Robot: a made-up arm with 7 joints.
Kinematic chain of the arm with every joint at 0, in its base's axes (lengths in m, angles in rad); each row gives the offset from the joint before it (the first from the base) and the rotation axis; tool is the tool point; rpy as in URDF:
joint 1: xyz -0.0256 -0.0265 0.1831 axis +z
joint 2: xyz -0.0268 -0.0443 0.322 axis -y
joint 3: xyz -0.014 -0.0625 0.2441 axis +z
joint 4: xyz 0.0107 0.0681 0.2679 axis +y
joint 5: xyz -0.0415 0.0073 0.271 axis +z
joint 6: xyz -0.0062 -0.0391 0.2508 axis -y
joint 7: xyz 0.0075 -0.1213 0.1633 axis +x
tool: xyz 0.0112 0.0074 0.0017 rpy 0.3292 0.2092 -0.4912
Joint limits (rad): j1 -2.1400..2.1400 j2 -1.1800..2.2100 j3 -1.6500..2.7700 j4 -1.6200..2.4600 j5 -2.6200..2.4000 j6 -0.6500..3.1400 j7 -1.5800..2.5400
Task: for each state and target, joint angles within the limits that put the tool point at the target. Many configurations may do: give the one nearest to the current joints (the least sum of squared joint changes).
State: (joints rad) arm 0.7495 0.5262 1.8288 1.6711 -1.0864 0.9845 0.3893
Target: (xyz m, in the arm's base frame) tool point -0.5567 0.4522 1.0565
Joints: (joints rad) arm 0.1885 0.4298 1.6033 1.6874 -1.0496 0.8495 0.3972
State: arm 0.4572 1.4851 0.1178 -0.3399 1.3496 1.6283 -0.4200
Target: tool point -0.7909 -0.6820 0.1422
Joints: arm 0.4577 1.7409 0.0718 -0.5084 1.2895 1.6798 -0.4194
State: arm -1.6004 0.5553 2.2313 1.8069 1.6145 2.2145 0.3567
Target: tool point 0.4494 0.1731 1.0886
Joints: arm -1.9083 0.3125 2.0536 1.1504 1.3156 1.8729 0.3553
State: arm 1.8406 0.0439 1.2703 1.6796 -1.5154 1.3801 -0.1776
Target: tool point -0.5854 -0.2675 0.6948
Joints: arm 1.4222 0.4609 1.4445 2.2024 -1.6801 1.1940 -0.1674
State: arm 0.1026 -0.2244 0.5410 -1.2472 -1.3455 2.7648 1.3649
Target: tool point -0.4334 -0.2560 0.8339
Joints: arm 0.0907 -0.0059 0.5270 -1.4829 -1.3222 2.7501 1.3690
